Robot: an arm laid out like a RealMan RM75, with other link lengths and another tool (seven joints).
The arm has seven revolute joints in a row. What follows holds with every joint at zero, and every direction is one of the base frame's. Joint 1 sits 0.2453 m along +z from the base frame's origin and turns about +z. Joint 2 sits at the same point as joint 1 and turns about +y. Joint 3 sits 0.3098 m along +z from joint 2 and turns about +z. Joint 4 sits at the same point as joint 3 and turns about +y. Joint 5 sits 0.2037 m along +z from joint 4 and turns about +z. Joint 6 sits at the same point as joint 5 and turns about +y. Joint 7 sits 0.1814 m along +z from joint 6 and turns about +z. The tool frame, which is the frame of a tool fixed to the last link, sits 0.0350 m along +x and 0.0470 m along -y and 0.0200 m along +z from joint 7; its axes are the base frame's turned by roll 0.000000, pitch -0.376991 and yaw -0.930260 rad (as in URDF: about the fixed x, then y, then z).
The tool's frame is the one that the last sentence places.
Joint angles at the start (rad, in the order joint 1, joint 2, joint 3, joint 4, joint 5, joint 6, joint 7):
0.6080 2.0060 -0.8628 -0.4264 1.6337 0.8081 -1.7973
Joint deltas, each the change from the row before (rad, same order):
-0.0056 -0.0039 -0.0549 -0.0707 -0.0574 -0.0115 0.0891
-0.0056 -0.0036 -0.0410 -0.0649 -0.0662 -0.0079 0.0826
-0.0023 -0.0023 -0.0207 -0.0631 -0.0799 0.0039 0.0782
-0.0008 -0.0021 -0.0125 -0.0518 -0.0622 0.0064 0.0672
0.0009 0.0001 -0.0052 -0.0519 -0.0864 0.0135 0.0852
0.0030 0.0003 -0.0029 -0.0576 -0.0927 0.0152 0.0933
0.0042 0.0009 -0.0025 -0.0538 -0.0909 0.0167 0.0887
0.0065 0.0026 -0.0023 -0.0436 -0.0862 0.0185 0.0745
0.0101 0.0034 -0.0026 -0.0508 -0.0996 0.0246 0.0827
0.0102 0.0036 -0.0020 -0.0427 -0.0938 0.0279 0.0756
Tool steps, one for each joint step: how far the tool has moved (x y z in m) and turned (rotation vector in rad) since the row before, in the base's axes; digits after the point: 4 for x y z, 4 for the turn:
-0.0071 0.0045 0.0053 -0.0273 -0.0344 0.0148
-0.0056 0.0032 0.0053 -0.0235 -0.0370 0.0104
-0.0063 0.0032 0.0062 -0.0206 -0.0370 0.0121
-0.0058 0.0028 0.0059 -0.0115 -0.0233 0.0060
-0.0040 0.0008 0.0044 -0.0199 -0.0254 -0.0068
-0.0047 0.0015 0.0065 -0.0136 -0.0274 -0.0112
-0.0040 0.0011 0.0065 -0.0106 -0.0294 -0.0148
-0.0032 0.0005 0.0046 -0.0126 -0.0329 -0.0147
-0.0046 0.0010 0.0063 -0.0106 -0.0415 -0.0167
-0.0028 -0.0003 0.0055 -0.0104 -0.0398 -0.0226

